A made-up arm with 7 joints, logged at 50 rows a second.
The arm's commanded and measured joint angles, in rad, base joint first. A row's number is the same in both.
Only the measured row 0 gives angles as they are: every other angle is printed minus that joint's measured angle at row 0.
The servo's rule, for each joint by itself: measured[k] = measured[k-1] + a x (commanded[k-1-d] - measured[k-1]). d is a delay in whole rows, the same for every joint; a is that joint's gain. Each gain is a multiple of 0.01, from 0.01 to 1. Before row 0 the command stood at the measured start. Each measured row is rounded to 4 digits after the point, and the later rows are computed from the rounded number. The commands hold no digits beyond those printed.
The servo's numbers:
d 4
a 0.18 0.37 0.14 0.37 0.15 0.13 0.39
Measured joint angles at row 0: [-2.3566, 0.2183, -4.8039, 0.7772, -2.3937, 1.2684, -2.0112]
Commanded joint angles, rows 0 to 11: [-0.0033, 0.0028, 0.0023, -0.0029, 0.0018, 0.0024, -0.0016]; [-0.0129, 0.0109, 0.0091, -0.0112, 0.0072, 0.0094, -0.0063]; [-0.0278, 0.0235, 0.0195, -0.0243, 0.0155, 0.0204, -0.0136]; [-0.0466, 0.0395, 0.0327, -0.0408, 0.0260, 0.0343, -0.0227]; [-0.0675, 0.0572, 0.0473, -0.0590, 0.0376, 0.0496, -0.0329]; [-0.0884, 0.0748, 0.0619, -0.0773, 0.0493, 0.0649, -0.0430]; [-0.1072, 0.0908, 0.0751, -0.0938, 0.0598, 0.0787, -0.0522]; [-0.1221, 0.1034, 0.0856, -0.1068, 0.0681, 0.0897, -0.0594]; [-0.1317, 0.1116, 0.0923, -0.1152, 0.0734, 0.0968, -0.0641]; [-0.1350, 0.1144, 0.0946, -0.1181, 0.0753, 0.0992, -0.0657]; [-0.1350, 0.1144, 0.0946, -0.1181, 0.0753, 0.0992, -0.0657]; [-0.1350, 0.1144, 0.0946, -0.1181, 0.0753, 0.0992, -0.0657]
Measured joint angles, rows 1 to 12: [0.0000, 0.0000, 0.0000, 0.0000, 0.0000, 0.0000, 0.0000]; [0.0000, 0.0000, 0.0000, 0.0000, 0.0000, 0.0000, 0.0000]; [0.0000, 0.0000, 0.0000, 0.0000, 0.0000, 0.0000, 0.0000]; [0.0000, 0.0000, 0.0000, 0.0000, 0.0000, 0.0000, 0.0000]; [-0.0006, 0.0010, 0.0003, -0.0011, 0.0003, 0.0003, -0.0006]; [-0.0028, 0.0047, 0.0015, -0.0048, 0.0013, 0.0015, -0.0028]; [-0.0073, 0.0117, 0.0040, -0.0120, 0.0034, 0.0040, -0.0070]; [-0.0144, 0.0220, 0.0080, -0.0227, 0.0068, 0.0079, -0.0131]; [-0.0240, 0.0350, 0.0135, -0.0361, 0.0114, 0.0133, -0.0208]; [-0.0356, 0.0497, 0.0203, -0.0513, 0.0171, 0.0200, -0.0295]; [-0.0485, 0.0649, 0.0280, -0.0670, 0.0235, 0.0276, -0.0384]; [-0.0617, 0.0791, 0.0361, -0.0817, 0.0302, 0.0357, -0.0466]
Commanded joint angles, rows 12 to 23: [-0.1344, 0.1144, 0.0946, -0.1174, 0.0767, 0.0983, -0.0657]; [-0.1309, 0.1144, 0.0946, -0.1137, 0.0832, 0.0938, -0.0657]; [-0.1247, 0.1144, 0.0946, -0.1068, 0.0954, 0.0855, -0.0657]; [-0.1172, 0.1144, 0.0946, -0.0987, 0.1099, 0.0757, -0.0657]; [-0.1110, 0.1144, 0.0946, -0.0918, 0.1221, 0.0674, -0.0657]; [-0.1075, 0.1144, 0.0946, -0.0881, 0.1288, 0.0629, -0.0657]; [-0.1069, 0.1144, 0.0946, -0.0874, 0.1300, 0.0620, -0.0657]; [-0.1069, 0.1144, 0.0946, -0.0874, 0.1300, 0.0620, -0.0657]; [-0.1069, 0.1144, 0.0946, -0.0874, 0.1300, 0.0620, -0.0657]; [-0.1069, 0.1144, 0.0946, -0.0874, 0.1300, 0.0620, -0.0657]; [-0.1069, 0.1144, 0.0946, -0.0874, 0.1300, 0.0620, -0.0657]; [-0.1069, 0.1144, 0.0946, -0.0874, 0.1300, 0.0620, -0.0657]
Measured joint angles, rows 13 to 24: [-0.0743, 0.0911, 0.0440, -0.0941, 0.0367, 0.0436, -0.0534]; [-0.0852, 0.0997, 0.0511, -0.1030, 0.0425, 0.0508, -0.0582]; [-0.0942, 0.1051, 0.0572, -0.1086, 0.0474, 0.0571, -0.0611]; [-0.1015, 0.1085, 0.0624, -0.1121, 0.0516, 0.0626, -0.0629]; [-0.1074, 0.1107, 0.0669, -0.1141, 0.0554, 0.0672, -0.0640]; [-0.1116, 0.1121, 0.0708, -0.1140, 0.0596, 0.0707, -0.0647]; [-0.1140, 0.1130, 0.0741, -0.1113, 0.0650, 0.0726, -0.0651]; [-0.1146, 0.1135, 0.0770, -0.1066, 0.0717, 0.0730, -0.0653]; [-0.1140, 0.1138, 0.0795, -0.1011, 0.0793, 0.0723, -0.0655]; [-0.1128, 0.1140, 0.0816, -0.0963, 0.0867, 0.0711, -0.0656]; [-0.1117, 0.1141, 0.0834, -0.0930, 0.0932, 0.0699, -0.0656]; [-0.1108, 0.1142, 0.0850, -0.0909, 0.0987, 0.0689, -0.0656]
